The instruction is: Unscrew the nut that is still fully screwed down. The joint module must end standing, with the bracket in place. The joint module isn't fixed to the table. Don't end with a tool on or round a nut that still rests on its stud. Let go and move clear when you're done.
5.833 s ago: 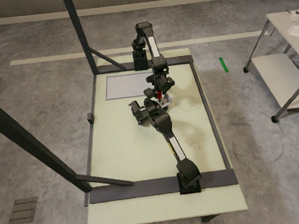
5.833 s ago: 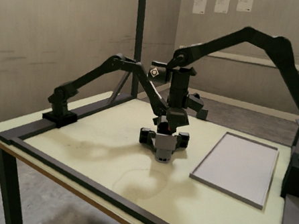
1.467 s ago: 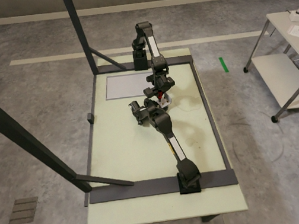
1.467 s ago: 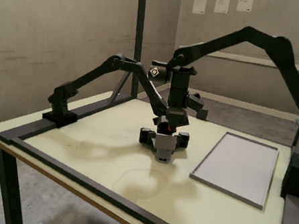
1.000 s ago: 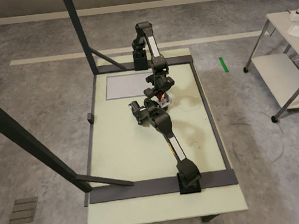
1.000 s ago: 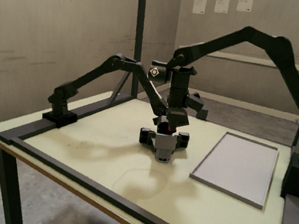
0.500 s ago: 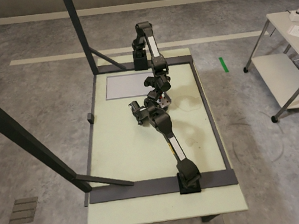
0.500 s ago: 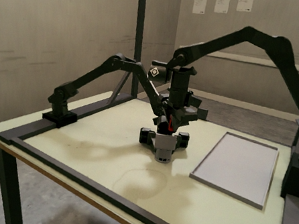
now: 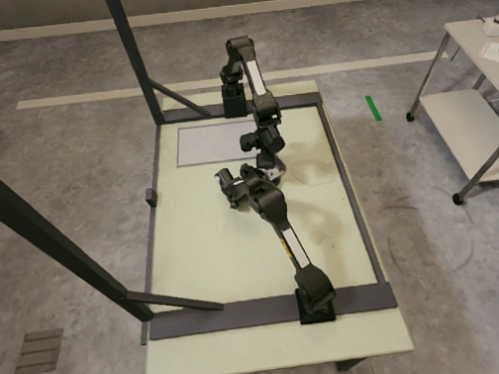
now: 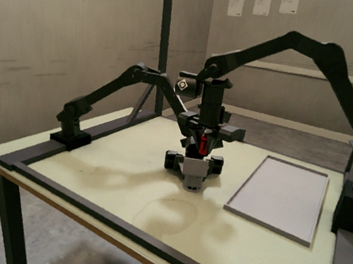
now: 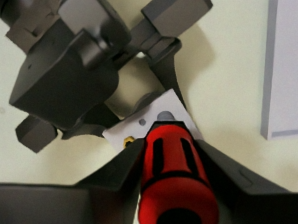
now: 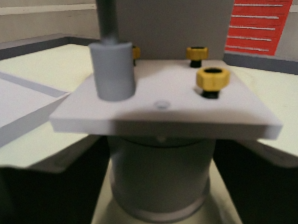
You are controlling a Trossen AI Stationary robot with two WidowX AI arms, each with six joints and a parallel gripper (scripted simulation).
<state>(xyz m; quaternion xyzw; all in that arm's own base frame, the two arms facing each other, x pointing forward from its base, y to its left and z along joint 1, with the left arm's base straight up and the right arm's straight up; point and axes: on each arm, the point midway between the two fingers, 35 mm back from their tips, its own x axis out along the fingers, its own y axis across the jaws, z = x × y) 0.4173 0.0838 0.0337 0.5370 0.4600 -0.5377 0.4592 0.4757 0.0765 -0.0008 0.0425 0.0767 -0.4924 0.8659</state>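
Observation:
Right now my left hand is 30 mm above the red-handled nut driver. The rest, counted from my left hand: nut: 70 mm below, 30 mm to the right, 10 mm ahead; pale bracket: 70 mm below, 20 mm ahead, 10 mm to the right; grey joint module: 110 mm below, 20 mm ahead, 10 mm to the right.
My right hand is 20 mm short of the grey joint module and 10 mm to the right of it. Also, from my right hand: nut 10 mm ahead, 10 mm to the right, 40 mm above; then pale bracket 30 mm ahead, 10 mm to the left, 40 mm above; then red-handled nut driver 20 mm to the left, 80 mm above.

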